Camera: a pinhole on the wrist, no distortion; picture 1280 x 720 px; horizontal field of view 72.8 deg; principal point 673.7 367.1 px. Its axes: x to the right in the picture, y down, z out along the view. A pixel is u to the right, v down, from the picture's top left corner.
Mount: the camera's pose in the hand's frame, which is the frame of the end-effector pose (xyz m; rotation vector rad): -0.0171 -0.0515 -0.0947 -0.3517 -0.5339 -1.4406
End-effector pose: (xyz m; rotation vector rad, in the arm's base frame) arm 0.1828 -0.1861 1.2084 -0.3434 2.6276 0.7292
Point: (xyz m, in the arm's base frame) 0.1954 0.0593 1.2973
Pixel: 207.2 317.4
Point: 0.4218 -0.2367 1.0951
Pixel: outside the picture
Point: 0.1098 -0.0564 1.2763
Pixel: 61.1 686.7
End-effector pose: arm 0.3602 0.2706 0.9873 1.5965 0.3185 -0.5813
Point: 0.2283 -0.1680 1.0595
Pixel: 1035.9 345.6
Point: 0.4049 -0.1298 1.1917
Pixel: 692.3 479.8
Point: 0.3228 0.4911 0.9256
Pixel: behind the camera
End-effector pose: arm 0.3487 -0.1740 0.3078 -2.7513 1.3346 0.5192
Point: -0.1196 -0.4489 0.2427
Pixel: 68.2 471.7
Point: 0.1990 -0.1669 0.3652
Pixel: 170.6 37.7
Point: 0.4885 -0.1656 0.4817
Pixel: behind the camera
